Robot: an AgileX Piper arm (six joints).
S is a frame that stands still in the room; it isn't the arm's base.
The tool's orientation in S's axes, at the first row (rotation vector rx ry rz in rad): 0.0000 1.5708 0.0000
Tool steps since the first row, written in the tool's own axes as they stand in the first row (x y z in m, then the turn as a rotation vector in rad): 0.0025 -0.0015 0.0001 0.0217 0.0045 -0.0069; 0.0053 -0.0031 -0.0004 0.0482 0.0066 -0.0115; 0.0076 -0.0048 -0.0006 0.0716 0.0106 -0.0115; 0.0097 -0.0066 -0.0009 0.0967 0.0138 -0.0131; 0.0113 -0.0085 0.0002 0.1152 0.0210 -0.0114; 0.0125 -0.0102 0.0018 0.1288 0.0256 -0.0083; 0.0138 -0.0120 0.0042 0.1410 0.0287 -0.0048; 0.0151 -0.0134 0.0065 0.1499 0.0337 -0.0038; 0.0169 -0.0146 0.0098 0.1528 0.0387 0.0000
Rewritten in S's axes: 0.0001 -0.0015 -0.0025 -0.0069 0.0045 -0.0217; -0.0004 -0.0031 -0.0053 -0.0115 0.0066 -0.0482; -0.0006 -0.0048 -0.0076 -0.0115 0.0106 -0.0716; -0.0009 -0.0066 -0.0097 -0.0131 0.0138 -0.0967; 0.0002 -0.0085 -0.0113 -0.0114 0.0210 -0.1152; 0.0018 -0.0102 -0.0125 -0.0083 0.0256 -0.1288; 0.0042 -0.0120 -0.0138 -0.0048 0.0287 -0.1410; 0.0065 -0.0134 -0.0151 -0.0038 0.0337 -0.1499; 0.0098 -0.0146 -0.0169 0.0000 0.0387 -0.1528
